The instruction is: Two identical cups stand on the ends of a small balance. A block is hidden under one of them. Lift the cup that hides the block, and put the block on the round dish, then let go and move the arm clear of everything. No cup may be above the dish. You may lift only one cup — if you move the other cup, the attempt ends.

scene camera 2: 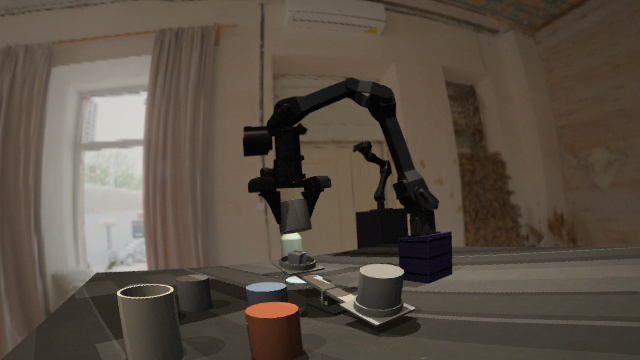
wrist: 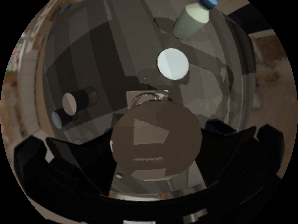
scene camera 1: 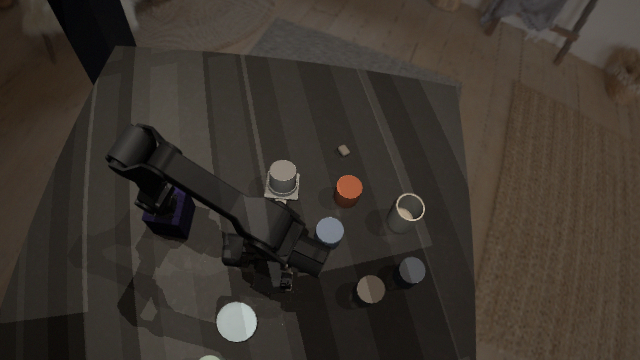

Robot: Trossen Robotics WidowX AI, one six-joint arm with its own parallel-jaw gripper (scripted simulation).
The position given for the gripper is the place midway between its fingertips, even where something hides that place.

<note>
The gripper (scene camera 2: 294, 222) holds a grey cup (scene camera 2: 295, 215). Further things: a grey cup (scene camera 1: 282, 174), an orange cylinder (scene camera 1: 348, 190), a grey cup (scene camera 1: 370, 289), a balance (scene camera 2: 378, 317) and a round pale dish (scene camera 1: 236, 322).
The gripper also shows in the wrist view (wrist: 153, 128). The round pale dish is seen too in the wrist view (wrist: 172, 63). The wrist view misses the orange cylinder, which is hidden by the gripper.
</note>
